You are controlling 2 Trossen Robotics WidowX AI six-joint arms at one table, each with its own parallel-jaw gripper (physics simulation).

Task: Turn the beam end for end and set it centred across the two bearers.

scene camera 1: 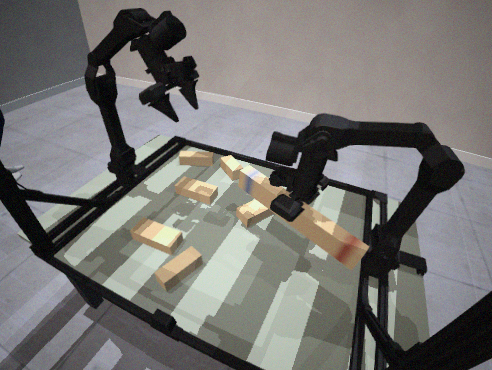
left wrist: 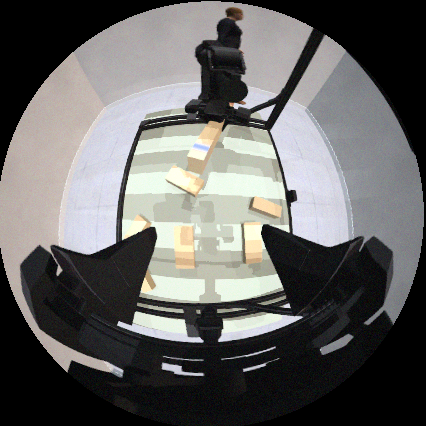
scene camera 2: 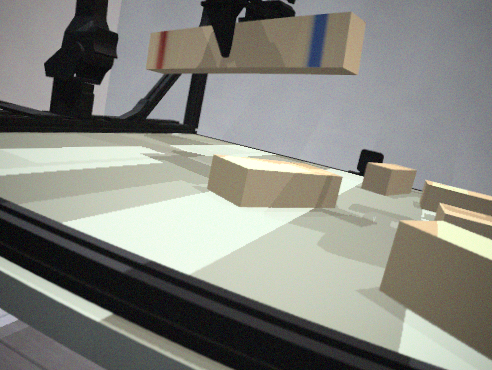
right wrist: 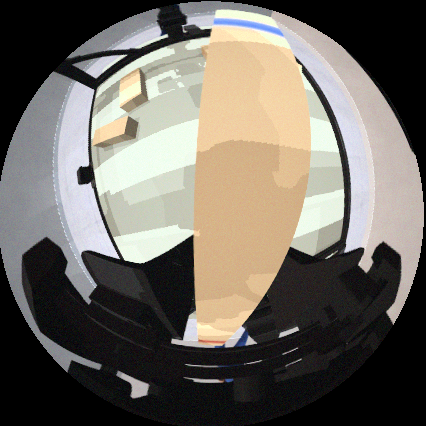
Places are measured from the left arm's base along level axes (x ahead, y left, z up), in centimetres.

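Pixels of known places: left gripper, fingertip midpoint: [scene camera 1: 187, 115] [left wrist: 209, 230]; right gripper, fingertip midpoint: [scene camera 2: 235, 60] [right wrist: 228, 236]; left arm's base, origin of the base link: [scene camera 1: 126, 180] [left wrist: 208, 312]; right arm's base, origin of the base link: [scene camera 1: 375, 268] [scene camera 2: 69, 117].
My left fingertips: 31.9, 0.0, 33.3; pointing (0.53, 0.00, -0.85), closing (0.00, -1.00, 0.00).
Ahead of a thing's pixels: the offset from my left fingertips to its top centre, as dx, dy, dz.
The long beam @[+33.6, -3.7, -13.2] [scene camera 1: 325, 232] [scene camera 2: 280, 45] [left wrist: 207, 142] [right wrist: 245, 175] has a blue band near one end and a red band near the other. It hangs level above the table, its blue end at the upper left in scene camera 1. My right gripper [scene camera 1: 293, 198] [scene camera 2: 226, 47] [right wrist: 228, 236] is shut on it near mid-length. My left gripper [scene camera 1: 186, 114] [left wrist: 209, 230] is open and empty, high above the table. Two roughly parallel wooden blocks, apparently the bearers, lie apart: one @[-4.6, +7.6, -31.4] [scene camera 1: 196, 191] [left wrist: 184, 250] and the other @[-4.0, -16.4, -31.4] [scene camera 1: 156, 236] [left wrist: 252, 245] [right wrist: 132, 90].
Loose blocks lie around: one @[+19.8, +8.0, -31.4] [scene camera 1: 252, 213] [left wrist: 184, 181] [scene camera 2: 275, 185] near the beam's blue half, one @[+8.9, -23.1, -30.8] [scene camera 1: 178, 267] [left wrist: 266, 206] [right wrist: 116, 131] near the front edge, and two @[+1.0, +26.1, -30.5] [scene camera 1: 231, 166] @[-15.6, +25.5, -30.8] [scene camera 1: 196, 158] at the back. A black frame [scene camera 2: 150, 274] edges the table.
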